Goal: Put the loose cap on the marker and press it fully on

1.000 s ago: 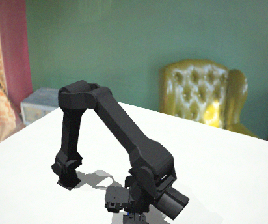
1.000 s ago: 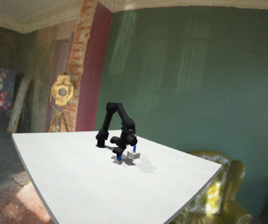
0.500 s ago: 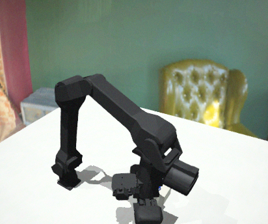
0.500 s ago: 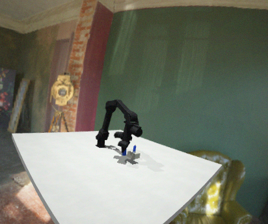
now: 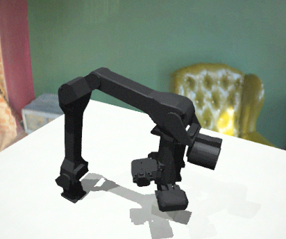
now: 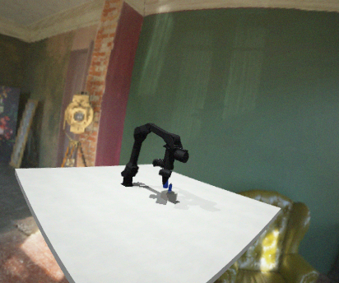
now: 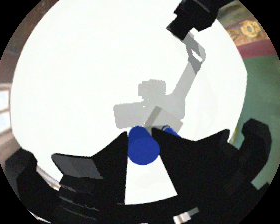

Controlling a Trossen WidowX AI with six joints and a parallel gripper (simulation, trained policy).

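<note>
Right now the pale holder block is 1 cm behind my gripper tip, 7 cm to the left of it and 9 cm below it. Round my gripper tip: blue cap (1 cm ahead, 1 cm to the left, 1 cm above).
</note>
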